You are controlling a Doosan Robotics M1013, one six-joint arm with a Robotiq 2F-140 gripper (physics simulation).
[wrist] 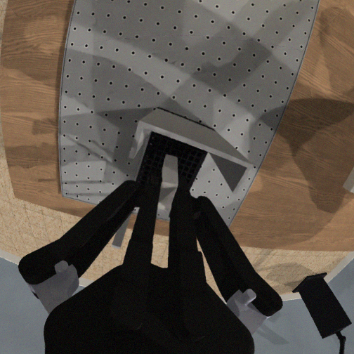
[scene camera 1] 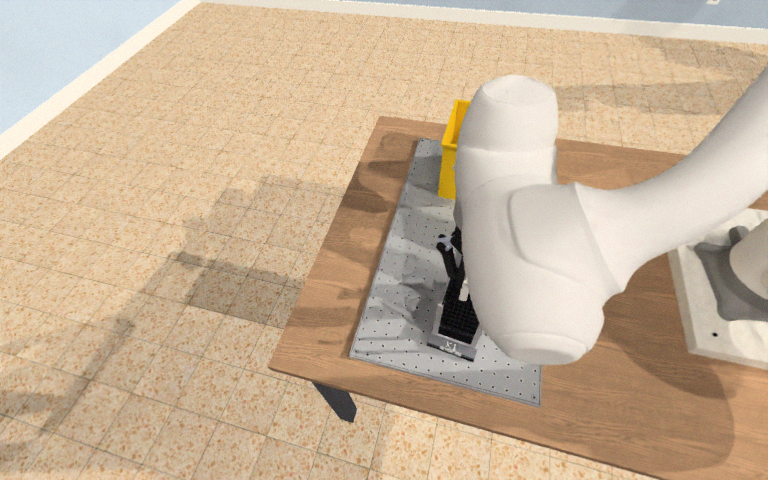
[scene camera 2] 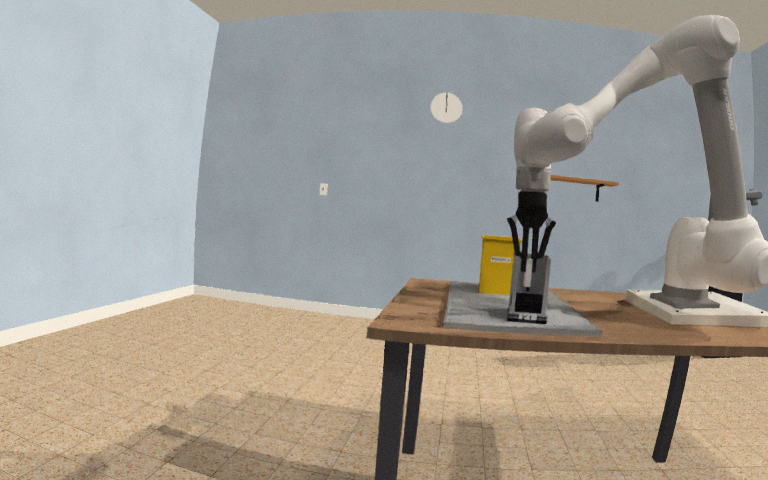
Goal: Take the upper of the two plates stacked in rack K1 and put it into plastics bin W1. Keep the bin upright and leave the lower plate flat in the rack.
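Places are measured from the arm's base along level axes (x back, y right, z up), in metres.
Pixels of known places: gripper, fingertip midpoint: (scene camera 1: 463,294) (scene camera 2: 526,286); arm's base at its link origin: (scene camera 1: 753,284) (scene camera 2: 683,302).
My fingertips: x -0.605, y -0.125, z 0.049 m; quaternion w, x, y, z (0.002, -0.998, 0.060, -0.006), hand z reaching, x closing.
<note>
Ahead of a thing's pixels: the offset from my fingertips to its top centre. Level surfaces: height alone.
Rack K1 {dx +0.002, dy -0.022, dz +0.078 m} (scene camera 1: 451,345) (scene camera 2: 542,278) (wrist: 182,131) is grey, with a tall back wall, and stands upright on the perforated board. A black gridded plate {dx +0.004, dy -0.012, dz -0.027 m} (scene camera 1: 457,325) (scene camera 2: 527,304) (wrist: 155,155) lies flat in it. The two stacked plates cannot be told apart, so the lower one is not clearly seen. My gripper (scene camera 1: 463,290) (scene camera 2: 527,281) (wrist: 168,165) is shut and empty. Its pale fingertips are together over the middle of the black plate, in front of the back wall. Yellow bin W1 {dx +0.006, dy +0.401, dz +0.106 m} (scene camera 1: 447,172) (scene camera 2: 497,276) stands upright behind the rack, partly hidden by the arm in scene camera 1.
The grey perforated board {dz -0.074 m} (scene camera 1: 390,294) (scene camera 2: 464,316) (wrist: 220,30) lies on the wooden table {dz -0.088 m} (scene camera 1: 322,316) (scene camera 2: 419,333) (wrist: 30,100). The arm's white base plate (scene camera 1: 693,333) (scene camera 2: 673,314) is at the table's right. The rack's back wall rises close to the fingers.
</note>
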